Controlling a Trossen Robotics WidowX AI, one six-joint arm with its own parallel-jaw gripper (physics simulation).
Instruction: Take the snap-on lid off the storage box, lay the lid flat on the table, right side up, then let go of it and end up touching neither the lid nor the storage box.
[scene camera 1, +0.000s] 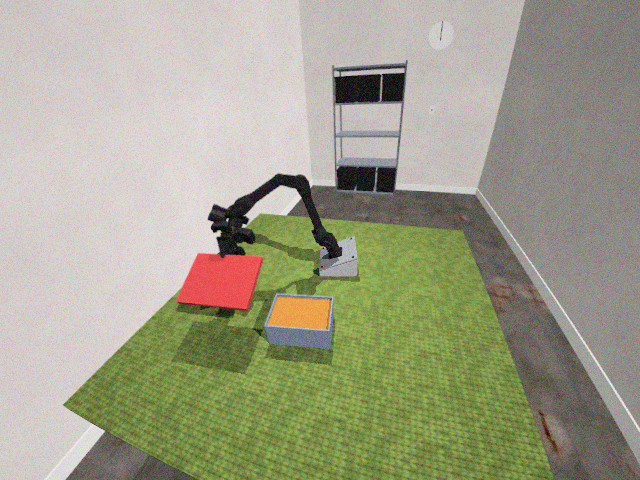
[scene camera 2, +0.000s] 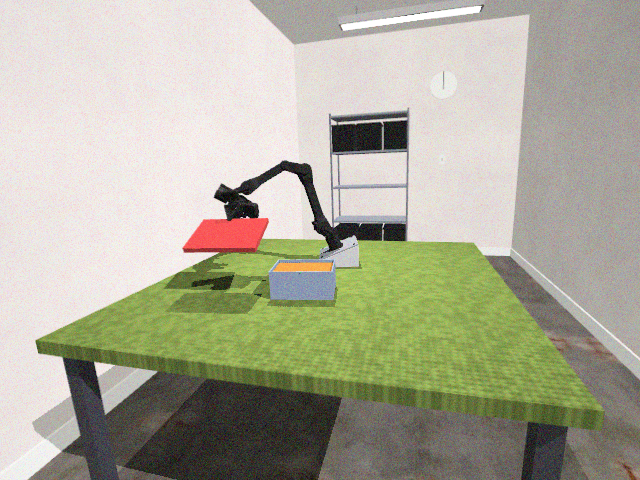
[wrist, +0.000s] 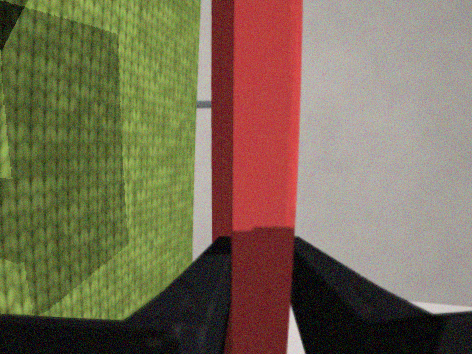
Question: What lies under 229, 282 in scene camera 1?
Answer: A red lid.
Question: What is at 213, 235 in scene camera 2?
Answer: A red lid.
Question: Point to my gripper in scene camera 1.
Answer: At 223, 259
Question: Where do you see a red lid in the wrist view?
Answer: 255, 59
